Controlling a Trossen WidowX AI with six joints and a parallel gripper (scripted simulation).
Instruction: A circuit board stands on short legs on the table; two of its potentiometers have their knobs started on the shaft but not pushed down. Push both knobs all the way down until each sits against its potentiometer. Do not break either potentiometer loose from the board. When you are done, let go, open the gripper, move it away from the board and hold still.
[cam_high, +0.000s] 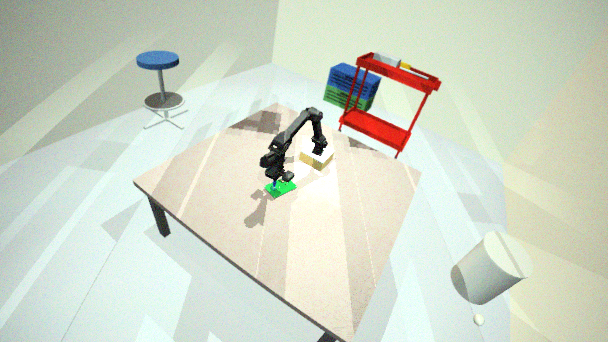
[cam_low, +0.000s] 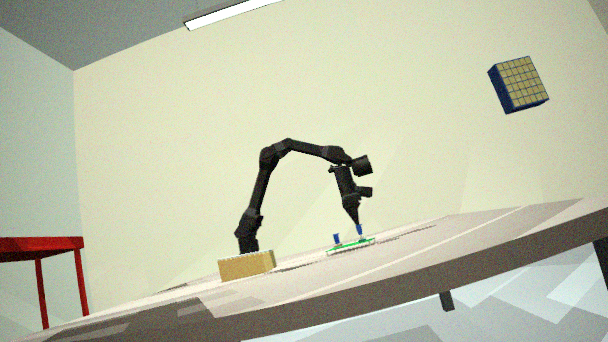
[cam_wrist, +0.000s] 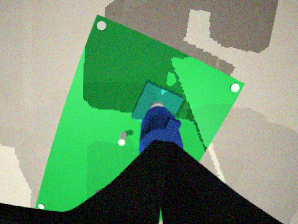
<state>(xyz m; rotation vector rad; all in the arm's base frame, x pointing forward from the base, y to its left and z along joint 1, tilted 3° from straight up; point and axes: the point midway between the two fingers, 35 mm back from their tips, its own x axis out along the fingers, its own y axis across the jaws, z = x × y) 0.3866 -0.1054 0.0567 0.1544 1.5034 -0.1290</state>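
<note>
The blue knob lies 2 cm below my gripper tip.
</note>
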